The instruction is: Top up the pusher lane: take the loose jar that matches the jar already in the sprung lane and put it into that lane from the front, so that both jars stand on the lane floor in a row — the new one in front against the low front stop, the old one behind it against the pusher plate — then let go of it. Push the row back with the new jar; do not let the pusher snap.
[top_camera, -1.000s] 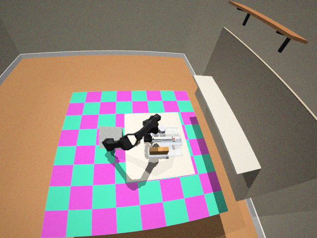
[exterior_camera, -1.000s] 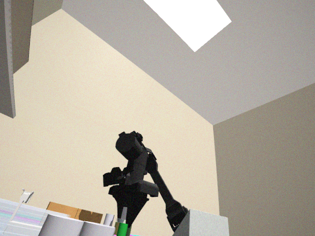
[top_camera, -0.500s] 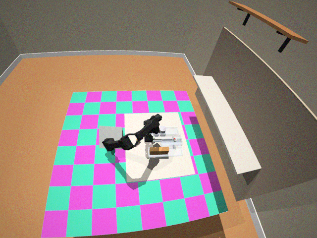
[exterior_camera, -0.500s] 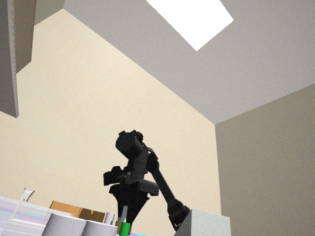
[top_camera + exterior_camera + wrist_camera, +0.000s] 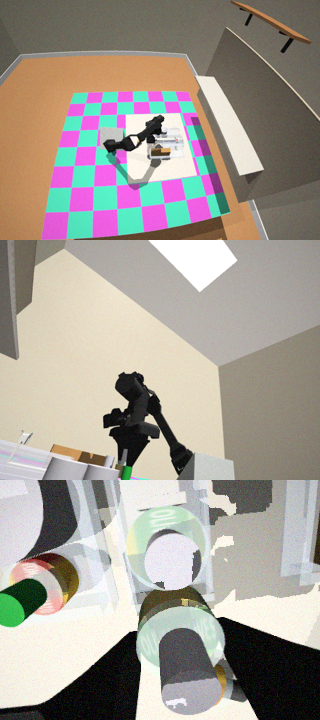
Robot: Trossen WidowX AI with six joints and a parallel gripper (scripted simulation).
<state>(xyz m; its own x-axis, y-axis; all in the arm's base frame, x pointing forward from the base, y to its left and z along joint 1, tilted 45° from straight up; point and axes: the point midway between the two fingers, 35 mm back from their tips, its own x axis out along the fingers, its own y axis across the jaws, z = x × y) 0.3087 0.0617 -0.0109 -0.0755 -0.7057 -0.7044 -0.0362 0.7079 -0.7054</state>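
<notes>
Right now the clear lane rack is 18 cm ahead of my gripper tip, 2 cm to the right of it and 4 cm below it.
</notes>
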